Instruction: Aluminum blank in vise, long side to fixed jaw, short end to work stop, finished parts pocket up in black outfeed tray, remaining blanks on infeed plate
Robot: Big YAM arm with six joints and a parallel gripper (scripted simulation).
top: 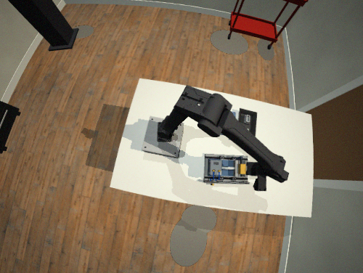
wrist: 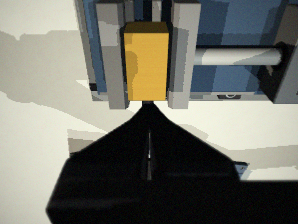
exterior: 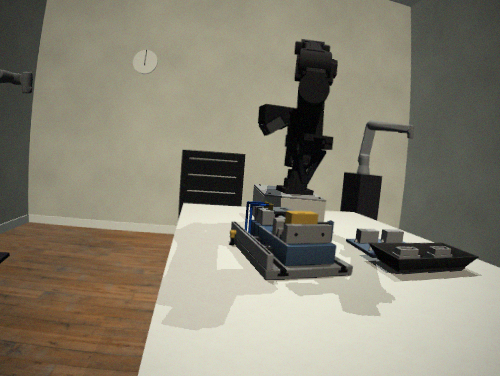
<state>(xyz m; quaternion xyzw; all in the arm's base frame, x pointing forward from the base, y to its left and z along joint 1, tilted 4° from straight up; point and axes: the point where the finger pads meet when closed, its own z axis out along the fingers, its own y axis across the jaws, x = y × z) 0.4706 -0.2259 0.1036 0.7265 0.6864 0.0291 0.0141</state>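
My gripper is now 90 mm above the yellow brass blank. Also, from my hand: light cylinder: 80 mm behind, 10 mm to the left, 110 mm below; then vise: 70 mm behind, 10 mm to the left, 140 mm below; then dark rod: 50 mm to the left, 90 mm below.
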